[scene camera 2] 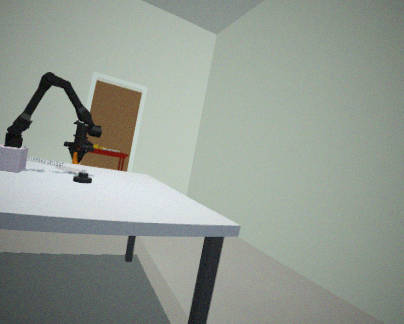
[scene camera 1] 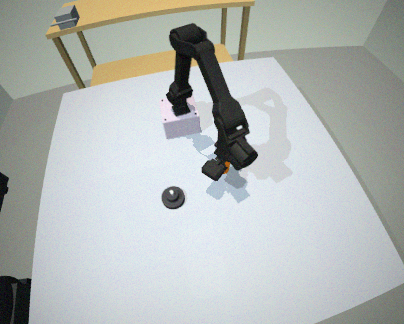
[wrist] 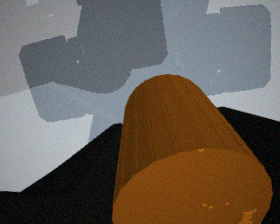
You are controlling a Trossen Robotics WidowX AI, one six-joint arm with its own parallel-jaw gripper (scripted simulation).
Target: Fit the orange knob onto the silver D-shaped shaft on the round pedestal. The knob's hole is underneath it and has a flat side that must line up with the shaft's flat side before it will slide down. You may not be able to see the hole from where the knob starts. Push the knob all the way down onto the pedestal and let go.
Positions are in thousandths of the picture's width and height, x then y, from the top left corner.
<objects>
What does my gripper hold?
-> An orange knob.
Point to an orange knob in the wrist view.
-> At 634, 676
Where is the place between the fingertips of my gripper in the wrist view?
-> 605, 560
</objects>
